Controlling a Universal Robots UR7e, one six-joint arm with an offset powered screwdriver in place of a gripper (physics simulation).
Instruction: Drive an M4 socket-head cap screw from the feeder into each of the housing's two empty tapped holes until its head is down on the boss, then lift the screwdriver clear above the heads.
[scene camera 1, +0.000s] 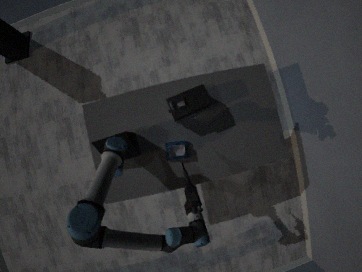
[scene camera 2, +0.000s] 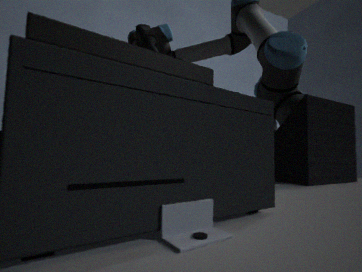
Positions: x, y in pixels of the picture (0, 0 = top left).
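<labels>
A feeder (scene camera 2: 68, 130) is 18 cm from the lens.
</labels>
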